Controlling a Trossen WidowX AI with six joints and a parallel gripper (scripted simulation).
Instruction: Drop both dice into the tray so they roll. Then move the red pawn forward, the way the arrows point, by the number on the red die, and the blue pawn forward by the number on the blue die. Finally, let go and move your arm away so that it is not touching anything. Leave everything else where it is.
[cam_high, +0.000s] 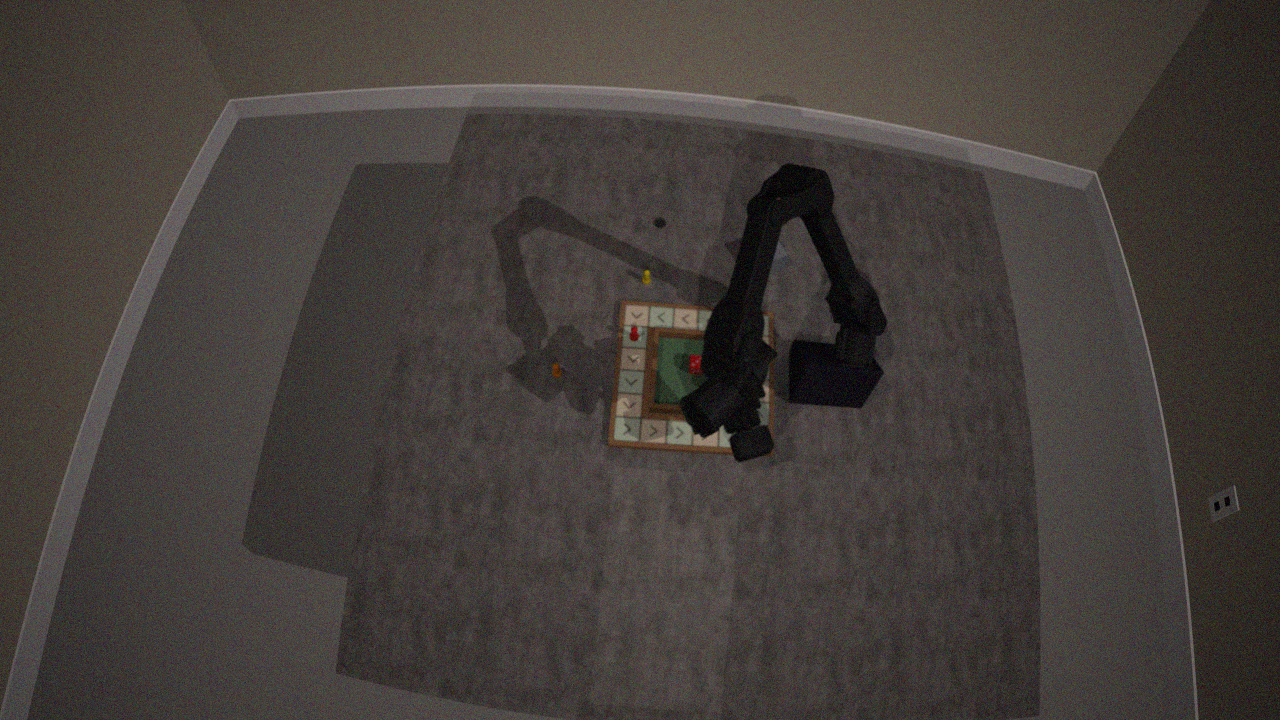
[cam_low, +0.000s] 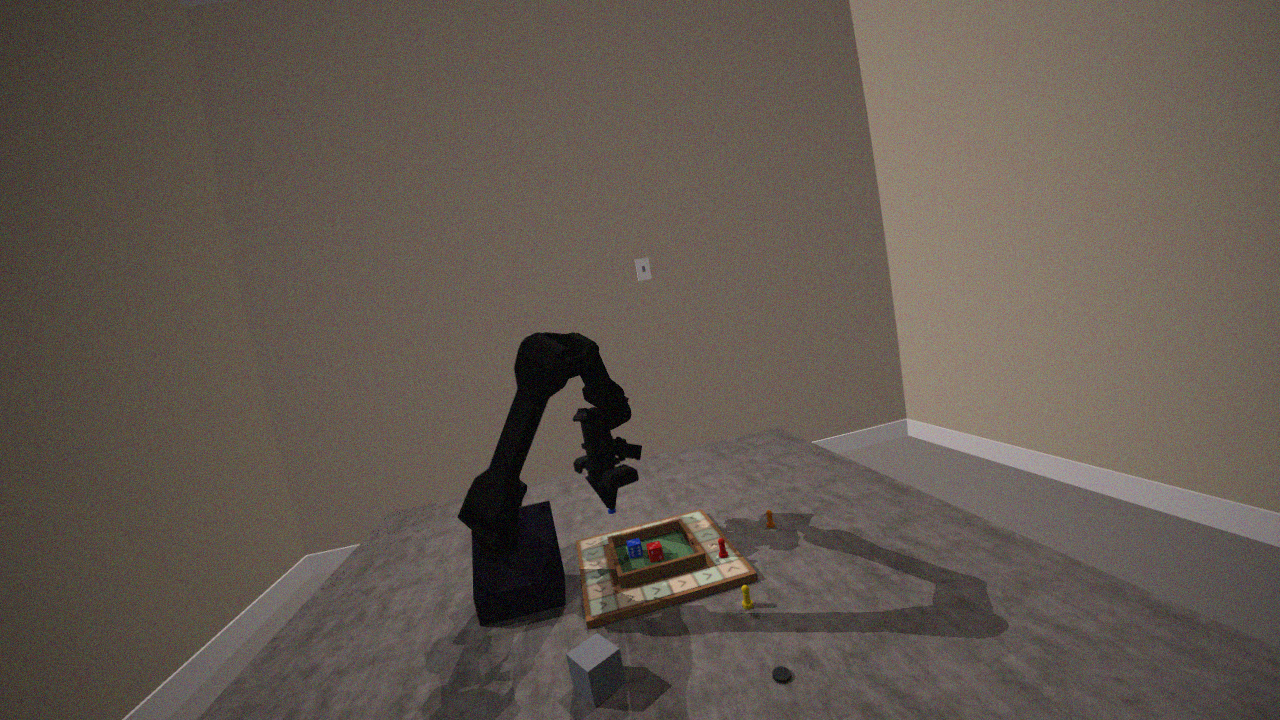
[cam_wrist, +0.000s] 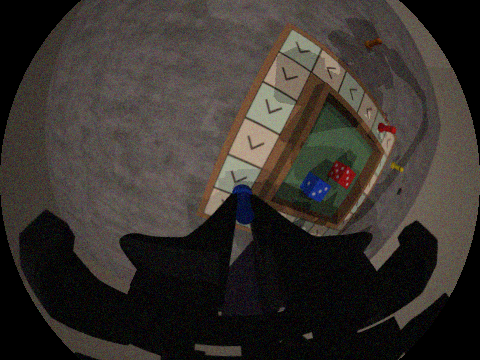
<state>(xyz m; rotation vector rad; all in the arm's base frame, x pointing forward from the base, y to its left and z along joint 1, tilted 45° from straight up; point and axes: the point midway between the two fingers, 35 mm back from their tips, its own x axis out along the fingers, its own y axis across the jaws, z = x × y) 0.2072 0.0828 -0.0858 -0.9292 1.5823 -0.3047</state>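
My gripper tip is now 60 mm short of the green tray, 110 mm to the left of it and 70 mm above it. From my gripper tip the other things lie so: orange pawn: 310 mm ahead, 90 mm to the right, 60 mm below; red pawn: 180 mm ahead, 170 mm to the right, 50 mm below; blue pawn: 10 mm above.
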